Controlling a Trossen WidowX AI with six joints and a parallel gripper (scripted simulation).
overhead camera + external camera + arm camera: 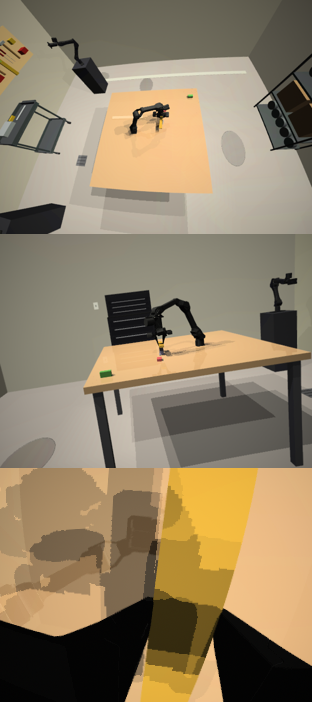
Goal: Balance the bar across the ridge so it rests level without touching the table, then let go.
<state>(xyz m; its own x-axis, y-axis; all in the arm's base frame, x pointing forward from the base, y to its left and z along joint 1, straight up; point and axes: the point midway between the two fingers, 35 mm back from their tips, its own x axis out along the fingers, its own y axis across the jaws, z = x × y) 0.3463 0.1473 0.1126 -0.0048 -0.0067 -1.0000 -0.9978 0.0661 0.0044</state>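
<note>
Right now the yellow bar is 3 cm to the right of my gripper tip. From my gripper tip the other things lie so: green block: 39 cm ahead, 35 cm to the left, 6 cm below; red block: 4 cm ahead, 15 cm to the left, 7 cm below.
</note>
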